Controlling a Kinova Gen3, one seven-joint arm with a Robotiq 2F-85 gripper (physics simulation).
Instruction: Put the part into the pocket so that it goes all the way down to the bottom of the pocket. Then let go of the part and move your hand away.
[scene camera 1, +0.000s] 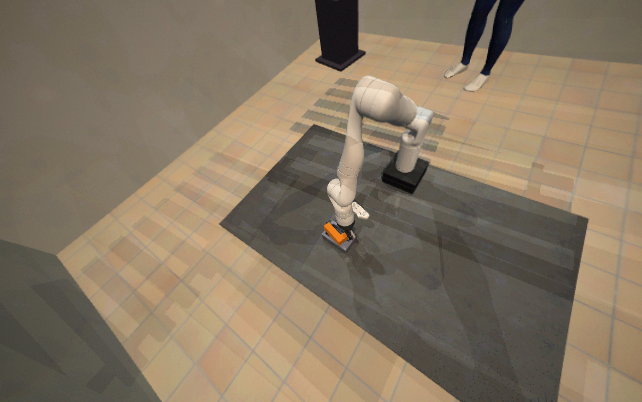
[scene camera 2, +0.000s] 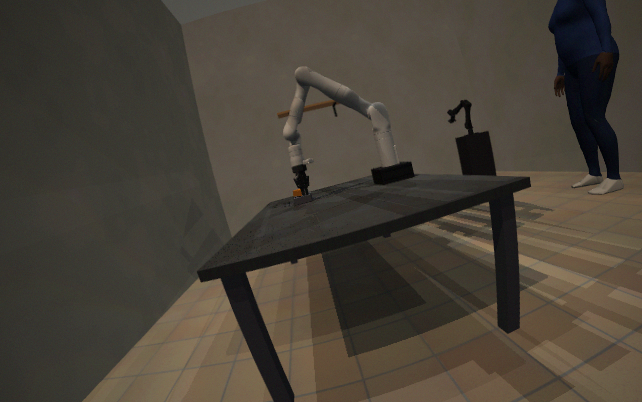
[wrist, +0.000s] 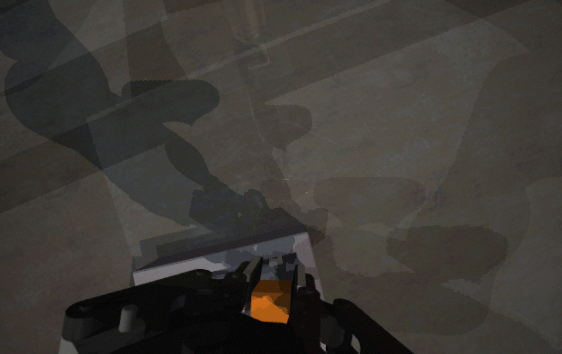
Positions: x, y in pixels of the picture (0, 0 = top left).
The gripper (wrist: 277, 273) grips an orange L-shaped part (wrist: 270, 301), which still rests on a grey pocket block (wrist: 281, 250).
